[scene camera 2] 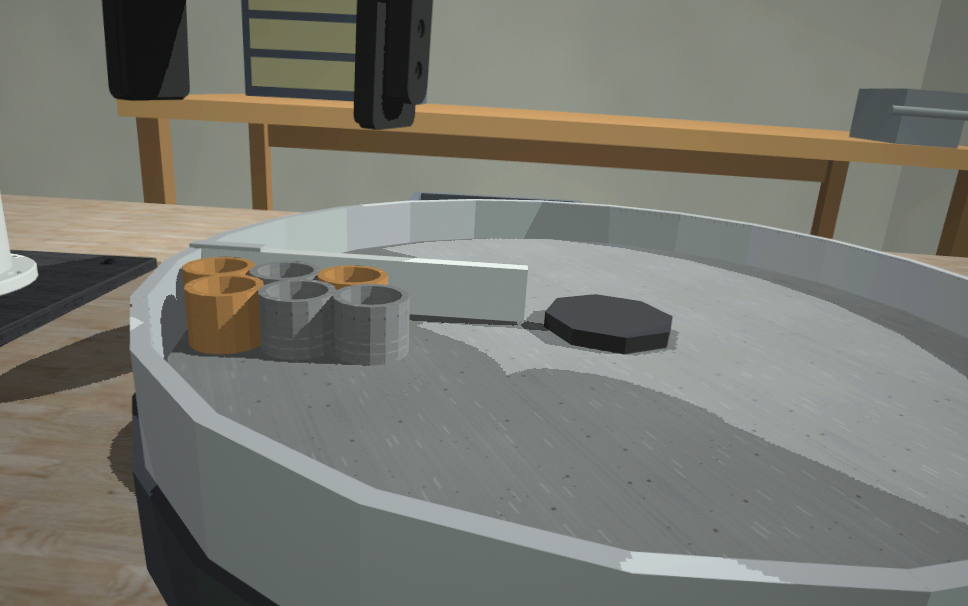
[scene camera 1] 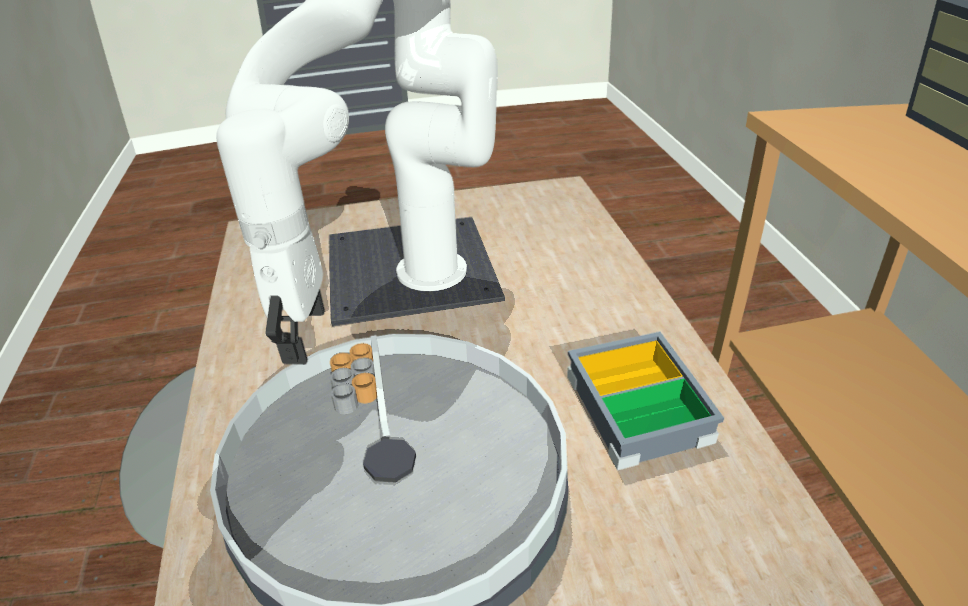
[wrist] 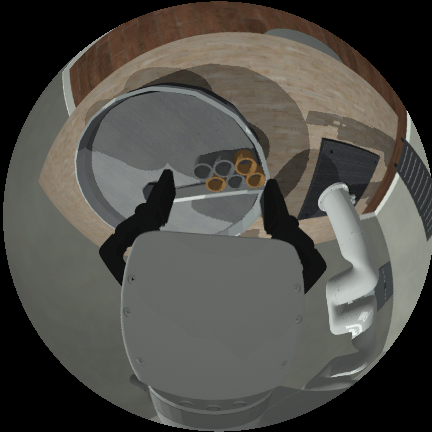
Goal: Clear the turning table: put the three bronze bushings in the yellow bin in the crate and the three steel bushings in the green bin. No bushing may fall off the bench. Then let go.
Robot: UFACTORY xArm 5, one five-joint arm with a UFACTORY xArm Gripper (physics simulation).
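Frame: origin at the arm's base, x up, y ahead, z left, level; millimetres.
Seen in the pictures: gripper, fingertip midpoint: point(scene camera 2: 262, 112) point(scene camera 1: 304, 337) point(wrist: 218, 183); arm's base at its link origin: point(scene camera 1: 431, 271) point(wrist: 332, 196).
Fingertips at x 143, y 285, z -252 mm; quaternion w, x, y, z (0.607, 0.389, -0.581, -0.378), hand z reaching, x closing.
Offsets run from my fingertips to a thing's top centre. "pt": to the spot under its first point.
Six upright bushings stand close together in two rows on the turning table {dz +58, dx -91, dy +152 mm} point(scene camera 1: 435, 528) point(scene camera 2: 571, 443) point(wrist: 145, 120), beside its divider. Along the divider are a bronze bushing {dz +71, dx -74, dy -37 mm} point(scene camera 2: 217, 264) at the rim, a steel bushing {dz +66, dx -74, dy -5 mm} point(scene camera 2: 285, 268) and a bronze bushing {dz +60, dx -74, dy +26 mm} point(scene camera 1: 365, 393) point(wrist: 215, 189). The outer row has a bronze bushing {dz +41, dx -74, dy -27 mm} point(scene camera 2: 223, 321) at the rim and two steel bushings {dz +35, dx -74, dy +5 mm} point(scene camera 2: 296, 325) {dz +30, dx -74, dy +36 mm} point(scene camera 2: 371, 332). My gripper point(scene camera 1: 305, 332) point(scene camera 2: 267, 107) point(wrist: 218, 183) is open and empty, above the bushings in scene camera 2. The yellow bin point(scene camera 1: 625, 360) and green bin point(scene camera 1: 646, 407) are empty.
The divider {pt dz +69, dx -70, dy +87 mm} point(scene camera 1: 381, 407) point(scene camera 2: 467, 289) runs from the rim towards the dark hub {dz +58, dx -91, dy +152 mm} point(scene camera 1: 389, 459) point(scene camera 2: 607, 321). The turning table has a raised rim. The grey crate {pt dz +404, dx -126, dy +242 mm} point(scene camera 1: 671, 441) stands on the bench to the right in scene camera 1. The arm's dark base plate point(scene camera 1: 357, 300) lies behind the turning table.
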